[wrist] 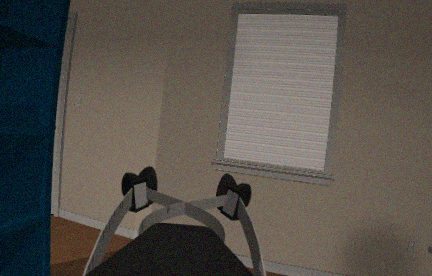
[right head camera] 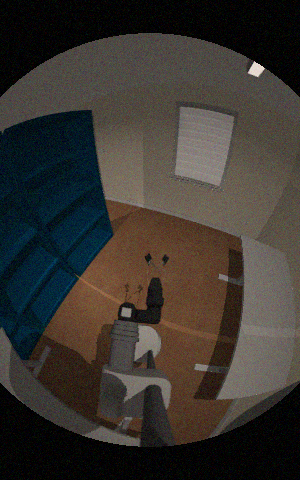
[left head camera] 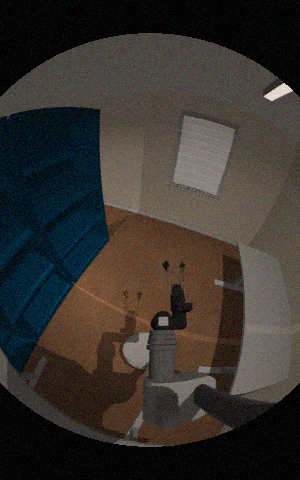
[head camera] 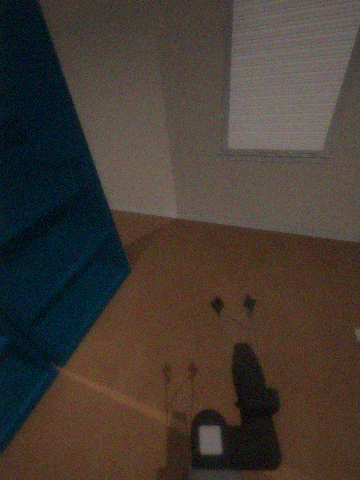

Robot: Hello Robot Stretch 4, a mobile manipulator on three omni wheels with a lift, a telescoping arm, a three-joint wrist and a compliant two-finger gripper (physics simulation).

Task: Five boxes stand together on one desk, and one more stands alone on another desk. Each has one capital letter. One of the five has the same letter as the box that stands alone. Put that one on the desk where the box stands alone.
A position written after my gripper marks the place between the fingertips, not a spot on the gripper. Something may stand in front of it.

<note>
I see my gripper (head camera: 231, 296) and a window (head camera: 283, 98).
My gripper is seen too in the wrist view (wrist: 187, 185). The window shows as well in the wrist view (wrist: 282, 87), in the right head camera view (right head camera: 204, 134) and in the left head camera view (left head camera: 204, 145).
</note>
